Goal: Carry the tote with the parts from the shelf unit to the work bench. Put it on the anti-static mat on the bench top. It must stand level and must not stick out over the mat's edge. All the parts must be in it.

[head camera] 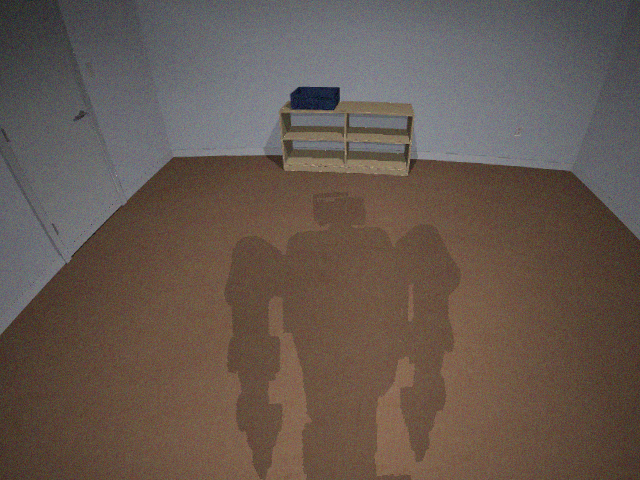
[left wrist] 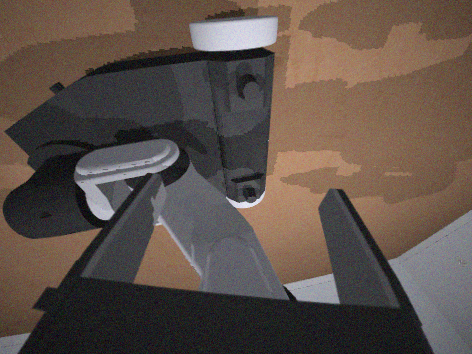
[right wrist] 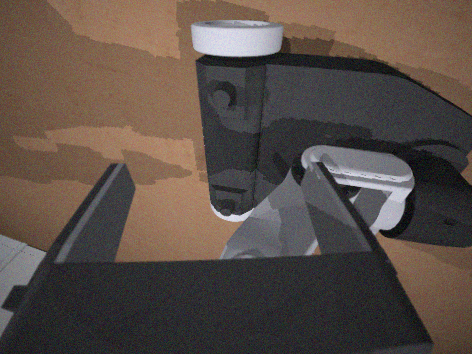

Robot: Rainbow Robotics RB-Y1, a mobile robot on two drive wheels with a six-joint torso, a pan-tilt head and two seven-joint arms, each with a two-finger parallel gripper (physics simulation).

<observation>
I see my left gripper, my right gripper, a dark blue tote and a tan shelf unit.
</observation>
